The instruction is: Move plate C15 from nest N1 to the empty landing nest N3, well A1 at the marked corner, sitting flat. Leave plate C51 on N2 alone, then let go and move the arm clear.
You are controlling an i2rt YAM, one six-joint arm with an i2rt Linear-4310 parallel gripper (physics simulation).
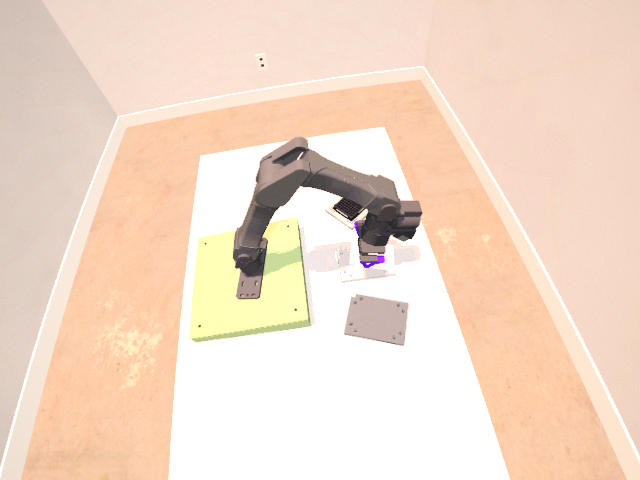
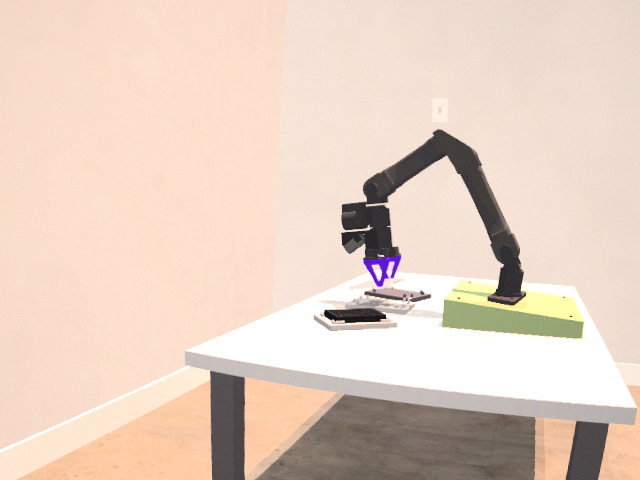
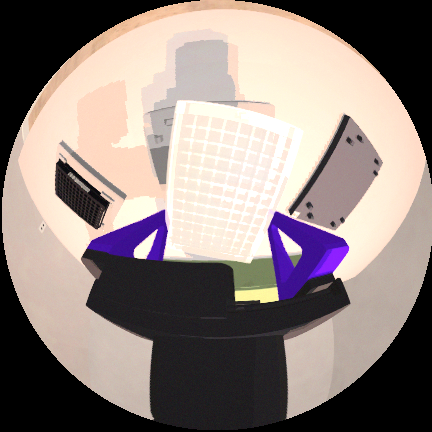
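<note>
My gripper (image 1: pixel 371 261) (image 2: pixel 382 274) (image 3: pixel 217 214) with purple fingers is shut on plate C15 (image 1: pixel 368 273) (image 3: pixel 227 181), a white plate with a grid of wells. It holds the plate in the air a little above the table, over the pale landing nest N3 (image 1: pixel 327 257) (image 2: pixel 385 306) (image 3: pixel 155 120), which the plate partly hides. The grey nest N1 (image 1: pixel 376 318) (image 2: pixel 399 294) (image 3: pixel 342 173) lies bare in front of it. The black plate C51 (image 1: pixel 347 208) (image 2: pixel 354 313) (image 3: pixel 80 193) sits on its white nest N2 behind the arm.
The arm's base stands on a yellow-green block (image 1: pixel 279 305) (image 2: pixel 516 317) at the left of the white table (image 1: pixel 320 413) (image 2: pixel 413 371). The arm's forearm reaches over plate C51.
</note>
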